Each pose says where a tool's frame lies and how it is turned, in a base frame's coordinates. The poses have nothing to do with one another.
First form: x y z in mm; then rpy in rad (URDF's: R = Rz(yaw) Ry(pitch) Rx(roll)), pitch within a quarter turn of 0, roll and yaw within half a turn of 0.
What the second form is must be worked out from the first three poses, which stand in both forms.
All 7 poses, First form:
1: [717, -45, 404, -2.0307, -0.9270, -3.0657]
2: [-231, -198, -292, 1.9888, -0.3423, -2.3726]
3: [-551, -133, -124, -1.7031, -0.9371, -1.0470]
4: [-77, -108, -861, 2.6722, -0.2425, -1.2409]
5: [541, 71, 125, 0.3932, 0.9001, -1.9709]
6: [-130, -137, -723, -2.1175, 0.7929, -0.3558]
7: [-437, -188, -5, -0.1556, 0.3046, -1.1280]
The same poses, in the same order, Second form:
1: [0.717, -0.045, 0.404, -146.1, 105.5, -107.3]
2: [-0.231, -0.198, -0.292, 111.3, 112.5, 142.5]
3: [-0.551, -0.133, -0.124, -143.9, 94.5, 23.9]
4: [-0.077, -0.108, -0.861, 118.7, 150.0, -135.8]
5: [0.541, 0.071, 0.125, 16.9, 55.0, -140.8]
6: [-0.130, -0.137, -0.723, -40.1, 111.4, 93.1]
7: [-0.437, -0.188, -0.005, -26.2, 19.5, -37.0]
